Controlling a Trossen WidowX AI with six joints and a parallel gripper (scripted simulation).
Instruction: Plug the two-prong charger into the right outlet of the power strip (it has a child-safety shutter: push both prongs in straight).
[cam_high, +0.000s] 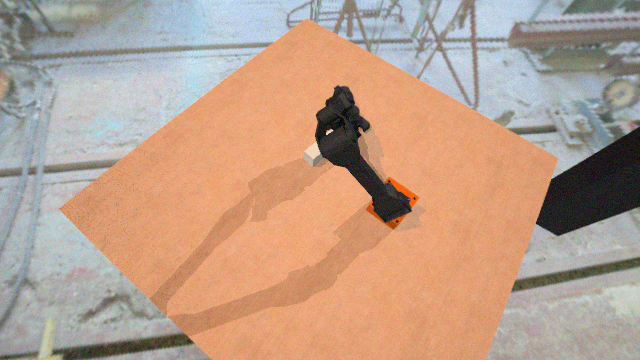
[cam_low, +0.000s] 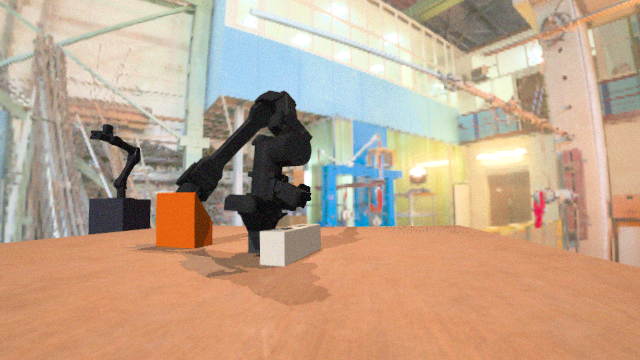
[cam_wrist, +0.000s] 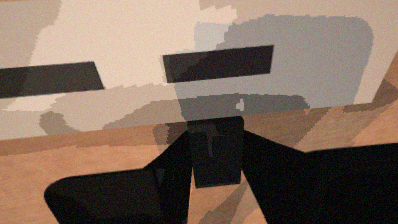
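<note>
Right now the two-prong charger is 2 cm ahead of my gripper tip and 1 cm above it.
</note>
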